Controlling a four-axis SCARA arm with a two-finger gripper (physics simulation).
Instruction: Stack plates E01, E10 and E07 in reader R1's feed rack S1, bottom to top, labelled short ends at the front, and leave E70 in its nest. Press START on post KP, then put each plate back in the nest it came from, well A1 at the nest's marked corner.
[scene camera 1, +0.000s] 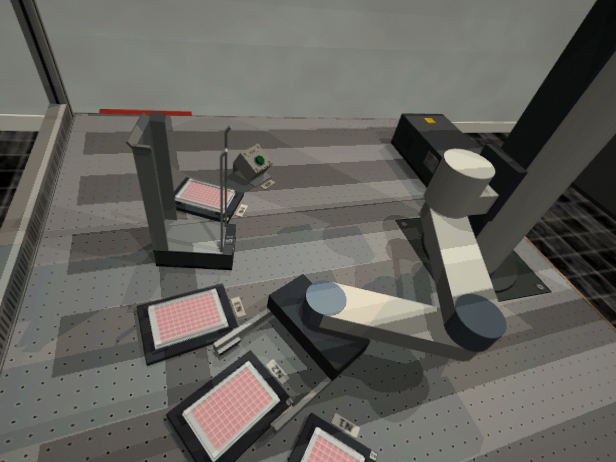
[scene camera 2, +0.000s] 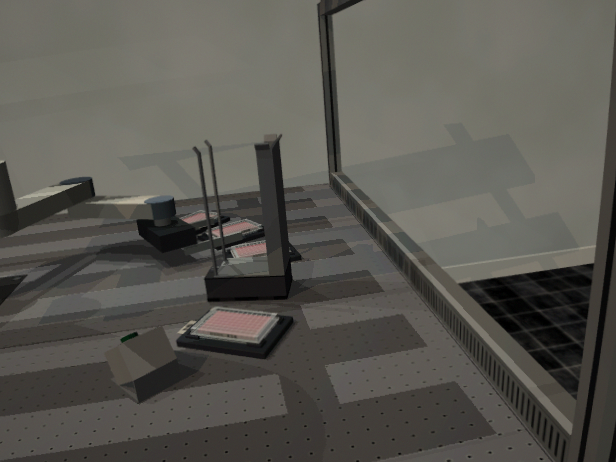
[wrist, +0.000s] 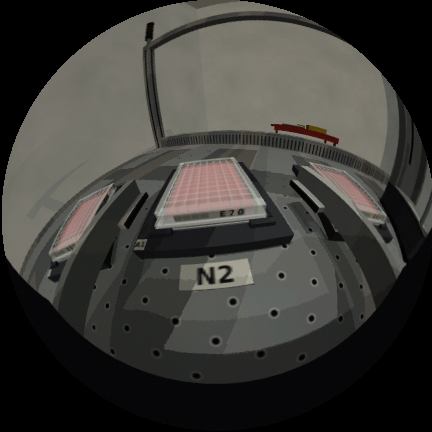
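Observation:
Plate E70 lies in nest N2, its label facing the wrist camera. My gripper is open and empty, its fingers spread wide near N2's label end, one toward each side of E70. A plate lies in N3 and another in N1. A fourth plate lies in the nest behind the rack. Their labels are unreadable here. Feed rack S1 holds no plate. Post KP has a green button.
A black box with a yellow label stands near the arm's column. A slotted rail runs along the bench edge. The rack's tall upright and two thin rods rise beside the nests.

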